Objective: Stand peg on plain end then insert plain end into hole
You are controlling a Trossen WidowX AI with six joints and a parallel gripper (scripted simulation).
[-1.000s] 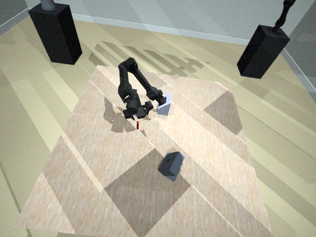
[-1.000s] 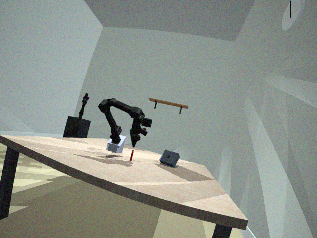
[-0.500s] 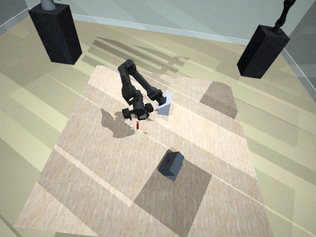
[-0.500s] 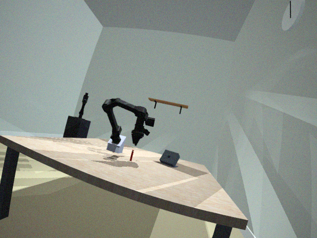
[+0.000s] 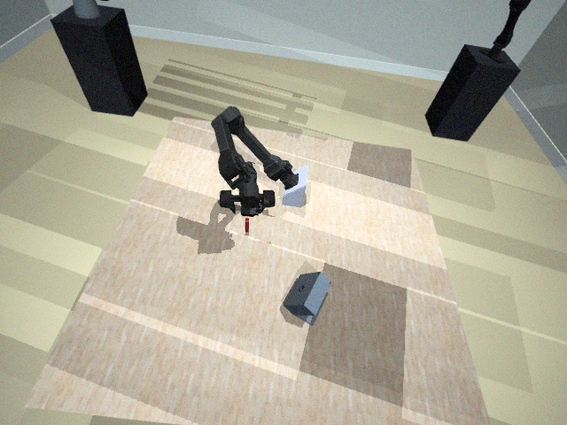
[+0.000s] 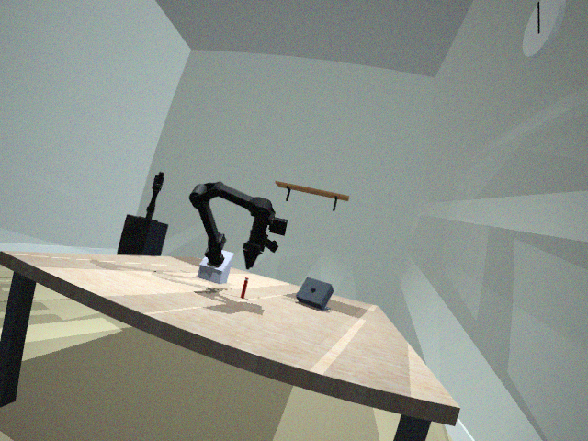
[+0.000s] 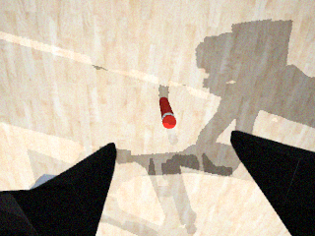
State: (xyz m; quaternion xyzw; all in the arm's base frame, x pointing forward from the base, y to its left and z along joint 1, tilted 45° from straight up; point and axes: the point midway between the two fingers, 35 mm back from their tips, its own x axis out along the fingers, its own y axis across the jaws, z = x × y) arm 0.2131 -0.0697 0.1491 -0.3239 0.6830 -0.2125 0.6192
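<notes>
Right now the red peg is 60 mm below my gripper tip. Round my gripper tip: grey sloped panel (250 mm ahead, 240 mm to the left, 60 mm below).
</notes>
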